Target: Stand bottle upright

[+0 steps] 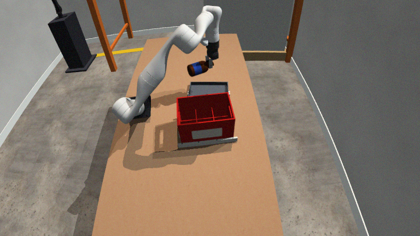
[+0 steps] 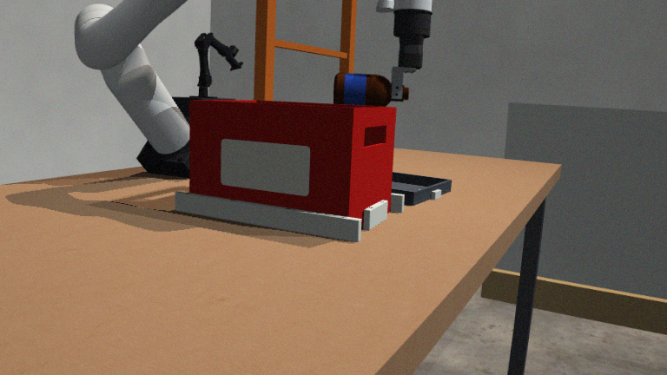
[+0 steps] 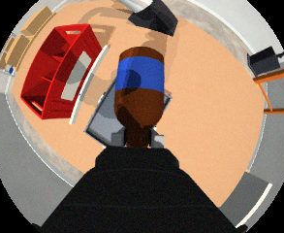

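My gripper is now 4 cm past the brown bottle, 2 cm to the left of it and 1 cm above it. Also, from my hand: dark grey tray 1 cm behind, 5 cm to the right, 19 cm below; red crate 2 cm behind, 32 cm to the right, 12 cm below.
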